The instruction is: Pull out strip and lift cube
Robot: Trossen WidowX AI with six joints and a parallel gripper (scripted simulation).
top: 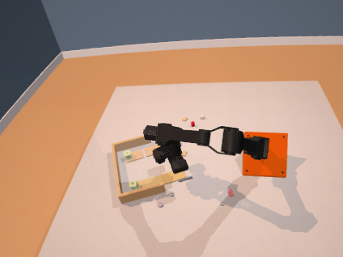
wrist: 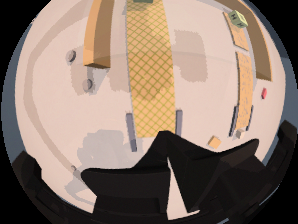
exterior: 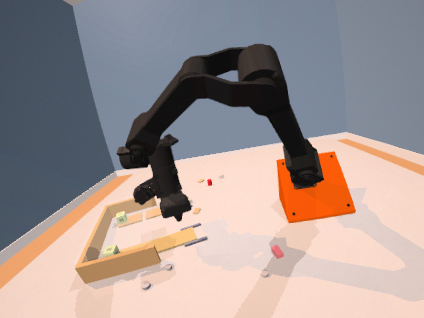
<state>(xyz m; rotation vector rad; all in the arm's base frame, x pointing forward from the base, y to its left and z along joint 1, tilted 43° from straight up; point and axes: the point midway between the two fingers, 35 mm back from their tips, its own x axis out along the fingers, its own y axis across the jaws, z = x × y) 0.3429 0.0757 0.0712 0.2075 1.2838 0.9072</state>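
Now: the strip 8 cm ahead of my gripper tip, 5 cm to the left of it and 5 cm below it.
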